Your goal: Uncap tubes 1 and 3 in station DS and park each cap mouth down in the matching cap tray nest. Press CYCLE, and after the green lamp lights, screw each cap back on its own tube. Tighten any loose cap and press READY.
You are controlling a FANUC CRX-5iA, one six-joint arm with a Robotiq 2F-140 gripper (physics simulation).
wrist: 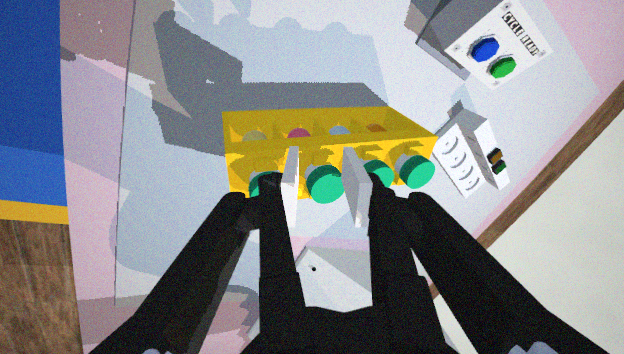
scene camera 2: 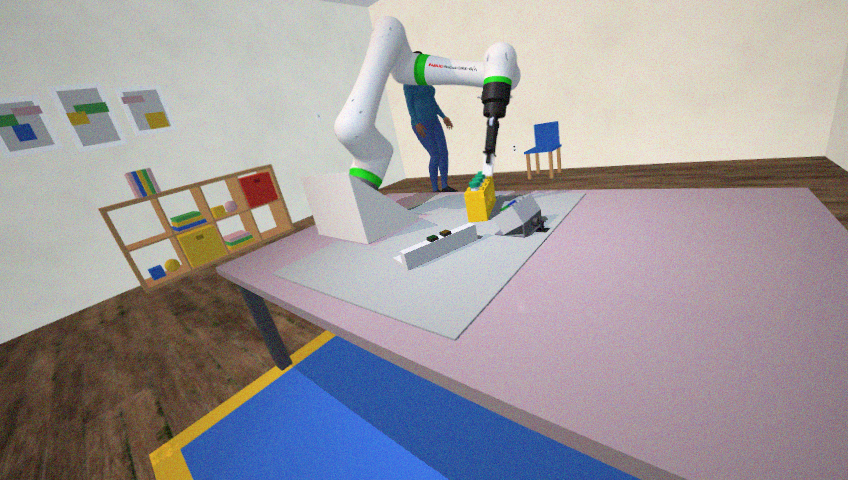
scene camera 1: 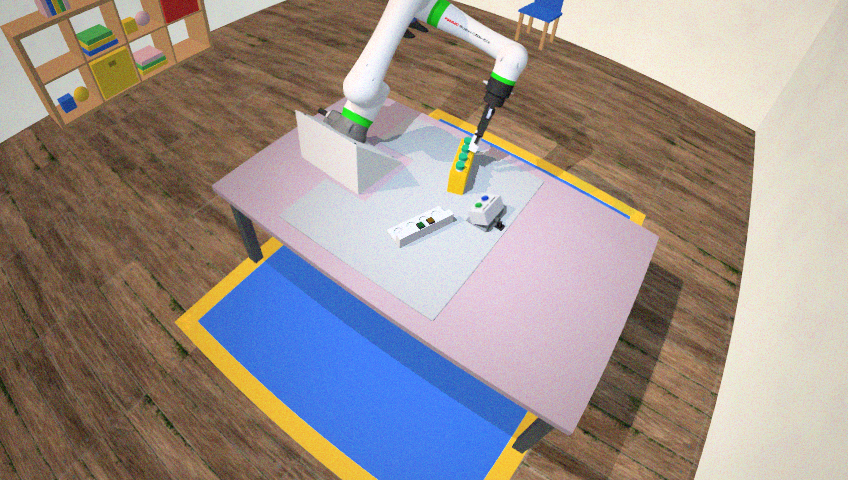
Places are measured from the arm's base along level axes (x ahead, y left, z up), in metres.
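Where they show: gripper, fingertip midpoint: [wrist: 320, 163] [scene camera 2: 487, 175] [scene camera 1: 472, 149]; arm's base at its link origin: [scene camera 1: 347, 134].
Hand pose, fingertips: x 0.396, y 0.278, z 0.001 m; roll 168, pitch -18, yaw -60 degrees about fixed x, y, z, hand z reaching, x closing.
Note:
Each offset is from my fingertips to the top centre of the thing. Level surfaces: height alone.
The yellow station block @(dx -0.007, dy -0.041, dz -0.011 m) [scene camera 1: 457, 183] [scene camera 2: 476, 209] [wrist: 280, 116] holds tubes with green caps in a row. My gripper [scene camera 1: 474, 142] [scene camera 2: 489, 167] [wrist: 320, 163] is partly open over it, pads either side of one green cap @(dx -0.018, dy -0.018, dz +0.007 m) [wrist: 325, 184], second from left in the wrist view; nothing is gripped. More green caps @(dx +0.027, dy -0.112, dz +0.007 m) [wrist: 417, 171] @(dx +0.005, dy -0.065, dz +0.007 m) [wrist: 380, 174] sit beside it; a finger partly hides the leftmost. A white block @(dx +0.061, dy -0.358, dz -0.061 m) [scene camera 1: 404, 236] [scene camera 2: 440, 251] has four round marks and dark green @(dx +0.083, dy -0.384, dz -0.061 m) [wrist: 499, 167] and amber lamps @(dx +0.093, dy -0.345, dz -0.061 m) [wrist: 495, 155]. The button box @(dx +0.194, dy -0.159, dz -0.030 m) [scene camera 1: 490, 208] [scene camera 2: 526, 211] carries blue @(dx +0.170, dy -0.138, dz -0.039 m) [wrist: 485, 49] and green buttons @(dx +0.174, dy -0.183, dz -0.039 m) [wrist: 503, 67], labelled CYCLE and READY.
A white upright panel [scene camera 1: 327, 157] [scene camera 2: 333, 205] stands in front of the arm's base. The grey mat @(dz -0.114 m) [scene camera 1: 357, 237] [scene camera 2: 380, 291] lies under the station block, white block and button box. A person [scene camera 2: 423, 110] stands behind the table in scene camera 2.

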